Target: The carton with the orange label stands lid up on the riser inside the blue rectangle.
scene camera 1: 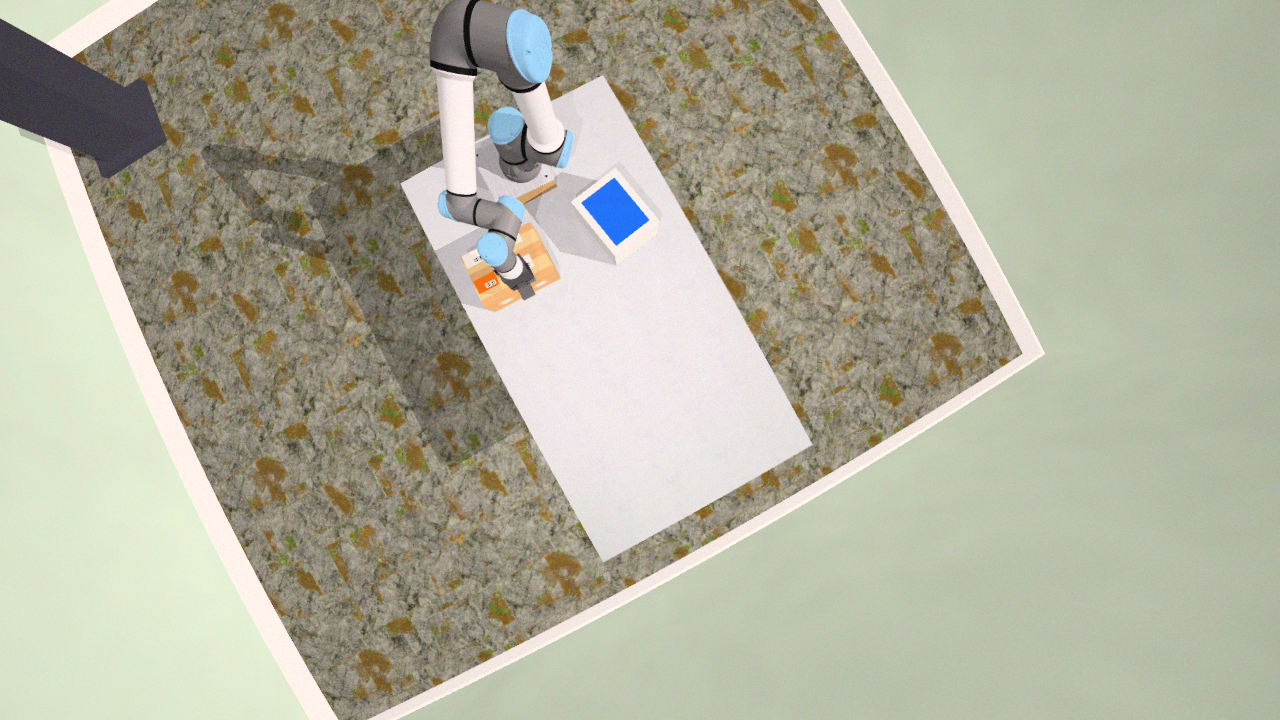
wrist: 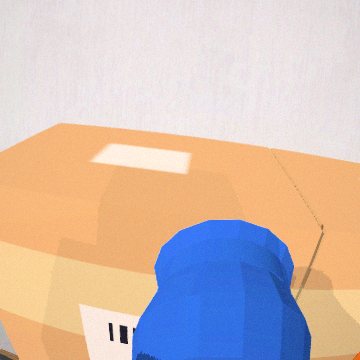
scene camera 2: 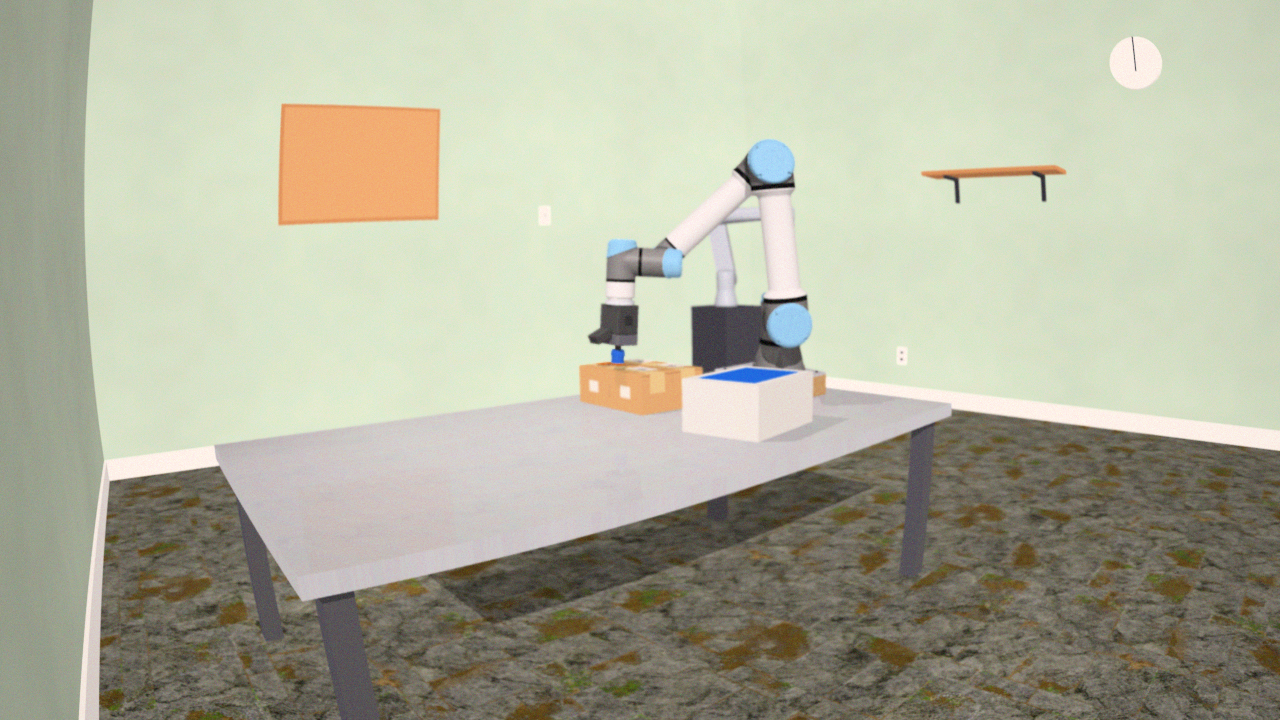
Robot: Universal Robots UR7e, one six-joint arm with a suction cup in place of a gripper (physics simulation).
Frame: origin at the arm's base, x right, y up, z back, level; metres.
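Seen in the pictures: hand at its tool point: (wrist: pixel 223 278) (scene camera 2: pixel 617 362); arm's base at its link origin: (scene camera 1: pixel 521 163).
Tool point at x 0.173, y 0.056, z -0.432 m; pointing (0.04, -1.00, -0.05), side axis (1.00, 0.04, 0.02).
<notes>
Offsets run from my tool point to a thing's top centre. "spot": to the spot under its first point. Level surfaces: height alone.
Two brown cartons stand side by side, touching, on the grey table @(dy -0.123 m) (scene camera 1: pixel 645 385) (scene camera 2: pixel 447 483) (wrist: pixel 178 53). The carton with the orange label @(dx +0.105, dy -0.022, dz +0.047 m) (scene camera 1: pixel 487 286) is the one nearer the table's edge in the top view. In the wrist view its label is hidden. My suction cup (scene camera 1: pixel 525 287) (scene camera 2: pixel 616 356) (wrist: pixel 225 286) hangs just above the cartons' tops and holds nothing. In the wrist view a carton with a white barcode label @(dx -0.036, dy -0.022, dz +0.045 m) (wrist: pixel 143 200) lies below the cup, and its neighbour @(spot: dx +0.055, dy -0.058, dz -0.004 m) (wrist: pixel 336 193) is to the right of the seam. The white riser @(dx -0.392, dy -0.003, dz +0.081 m) (scene camera 1: pixel 629 249) (scene camera 2: pixel 743 416) with the blue rectangle @(dx -0.392, dy -0.003, dz +0.081 m) (scene camera 1: pixel 616 210) (scene camera 2: pixel 747 375) stands beside the cartons, nothing on it.
A thin wooden slat (scene camera 1: pixel 536 192) lies on the table between the cartons and the arm's base. The arm's dark pedestal (scene camera 2: pixel 725 336) stands behind the riser. The table's long part stretches away from the arm.
</notes>
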